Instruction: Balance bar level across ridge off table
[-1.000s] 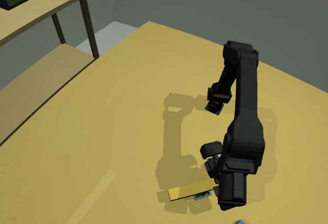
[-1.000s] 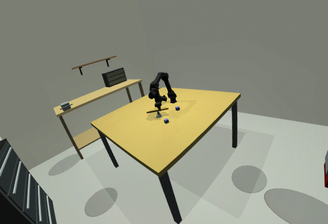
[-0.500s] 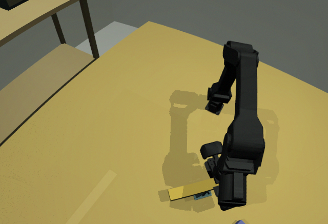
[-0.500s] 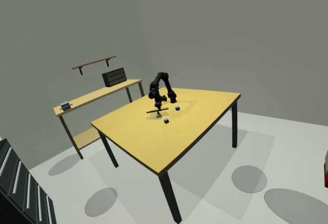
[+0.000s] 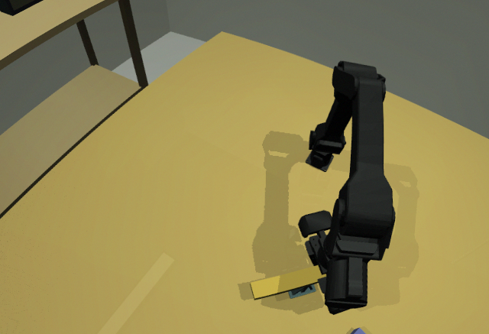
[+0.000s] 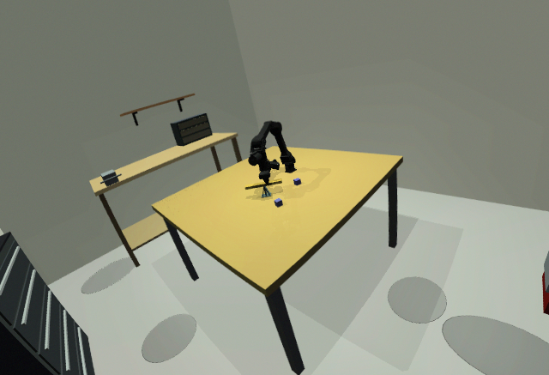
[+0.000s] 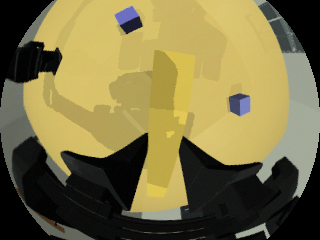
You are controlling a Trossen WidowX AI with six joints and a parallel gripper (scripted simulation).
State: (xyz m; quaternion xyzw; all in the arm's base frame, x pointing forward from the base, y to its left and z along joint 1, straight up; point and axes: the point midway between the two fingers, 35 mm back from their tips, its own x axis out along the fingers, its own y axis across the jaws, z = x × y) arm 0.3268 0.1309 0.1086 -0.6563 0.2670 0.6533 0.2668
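Right now my gripper tip is 20 mm short of the yellow bar and 20 mm to the left of it.
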